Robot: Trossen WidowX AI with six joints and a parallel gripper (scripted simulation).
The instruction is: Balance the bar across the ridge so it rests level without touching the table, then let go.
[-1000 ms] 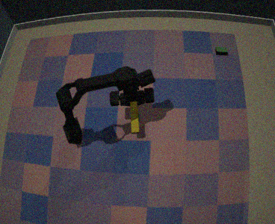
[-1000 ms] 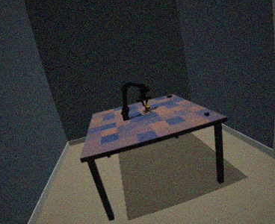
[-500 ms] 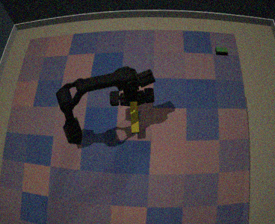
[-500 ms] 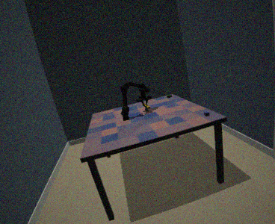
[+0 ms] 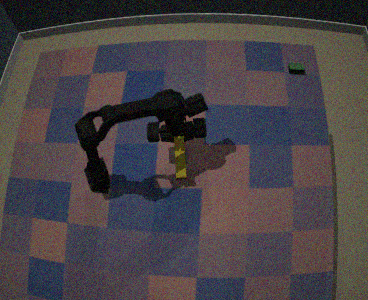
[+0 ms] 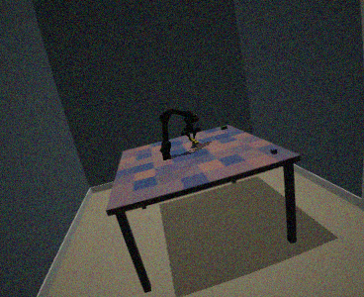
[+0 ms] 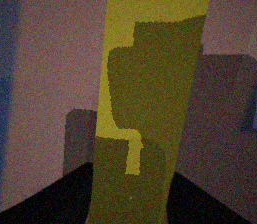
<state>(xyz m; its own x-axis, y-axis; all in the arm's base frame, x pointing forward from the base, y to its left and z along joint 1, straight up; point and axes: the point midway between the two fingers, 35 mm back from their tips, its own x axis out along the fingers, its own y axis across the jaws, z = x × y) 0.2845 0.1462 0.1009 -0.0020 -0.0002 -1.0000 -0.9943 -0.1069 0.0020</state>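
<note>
Right now my gripper tip is 30 mm to the left of the yellow bar. Round my gripper tip: green block 460 mm ahead, 350 mm to the left, 50 mm below.
</note>
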